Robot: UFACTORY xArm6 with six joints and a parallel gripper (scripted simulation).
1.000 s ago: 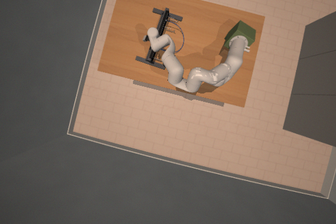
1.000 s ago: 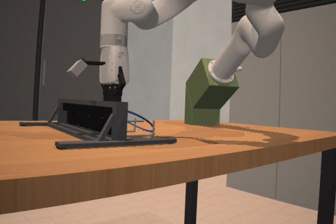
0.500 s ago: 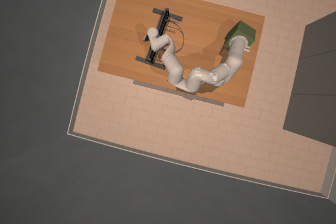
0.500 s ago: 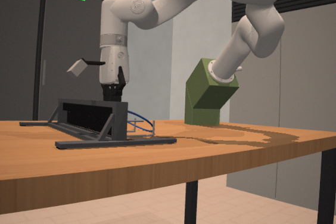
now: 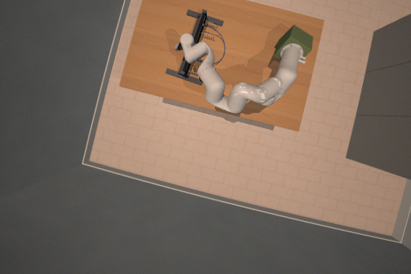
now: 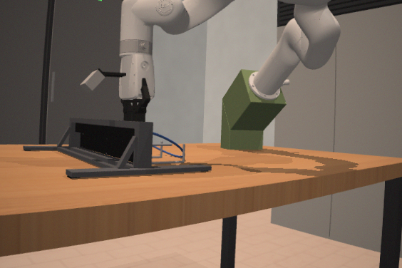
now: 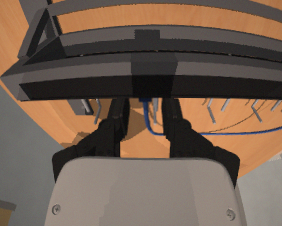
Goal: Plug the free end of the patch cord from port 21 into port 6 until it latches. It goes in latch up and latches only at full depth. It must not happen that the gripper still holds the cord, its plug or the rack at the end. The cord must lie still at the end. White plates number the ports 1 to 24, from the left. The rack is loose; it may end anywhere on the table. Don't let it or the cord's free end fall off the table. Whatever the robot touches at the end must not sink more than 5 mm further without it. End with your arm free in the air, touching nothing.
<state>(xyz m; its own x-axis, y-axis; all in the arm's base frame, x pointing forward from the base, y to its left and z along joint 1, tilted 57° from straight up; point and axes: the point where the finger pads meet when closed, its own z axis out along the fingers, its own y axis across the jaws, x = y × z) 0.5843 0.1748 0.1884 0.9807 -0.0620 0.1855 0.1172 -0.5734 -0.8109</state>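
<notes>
My gripper is now 20 mm short of the plug and 20 mm above it.
</notes>
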